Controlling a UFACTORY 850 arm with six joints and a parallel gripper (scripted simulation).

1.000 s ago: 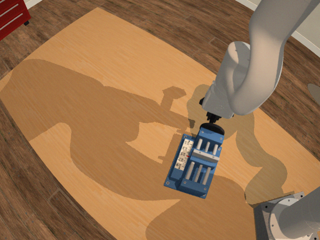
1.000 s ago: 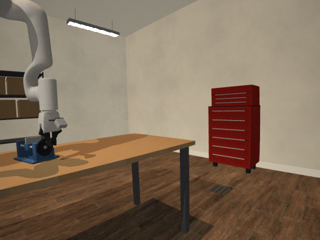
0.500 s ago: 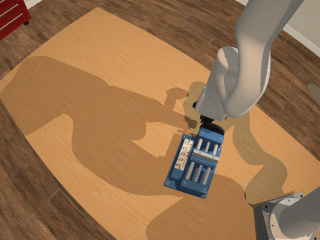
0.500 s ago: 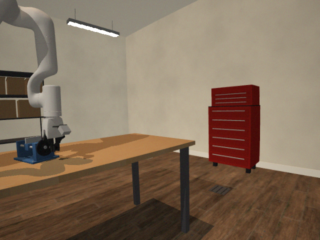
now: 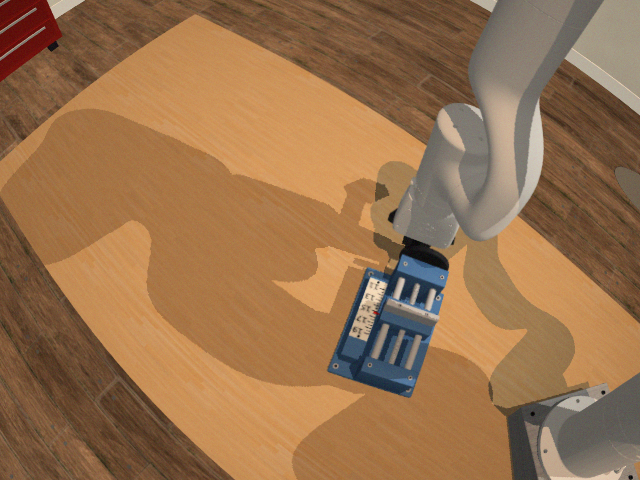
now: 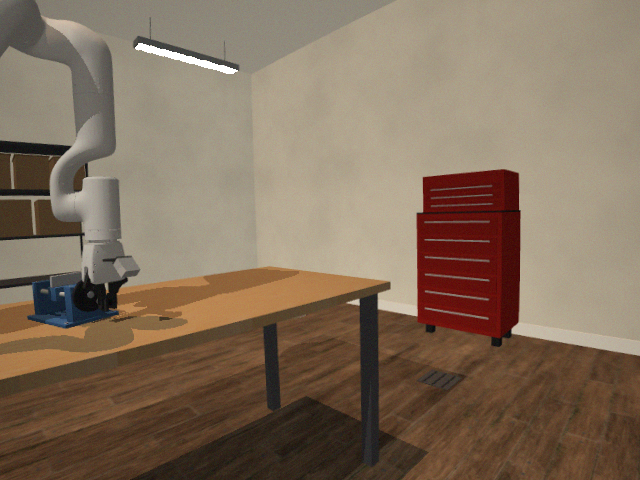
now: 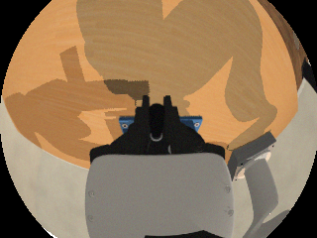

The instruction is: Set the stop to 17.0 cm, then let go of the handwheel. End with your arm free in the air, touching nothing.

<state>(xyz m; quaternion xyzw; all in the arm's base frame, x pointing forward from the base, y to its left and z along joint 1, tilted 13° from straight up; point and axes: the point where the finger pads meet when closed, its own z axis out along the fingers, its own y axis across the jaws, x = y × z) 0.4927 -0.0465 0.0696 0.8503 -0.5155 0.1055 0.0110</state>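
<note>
Right now the grey stop bar is 80 mm behind my hand, 130 mm to the left of it and 40 mm above it. The rest, counted from my hand: black handwheel: 20 mm behind, 20 mm to the left.
</note>
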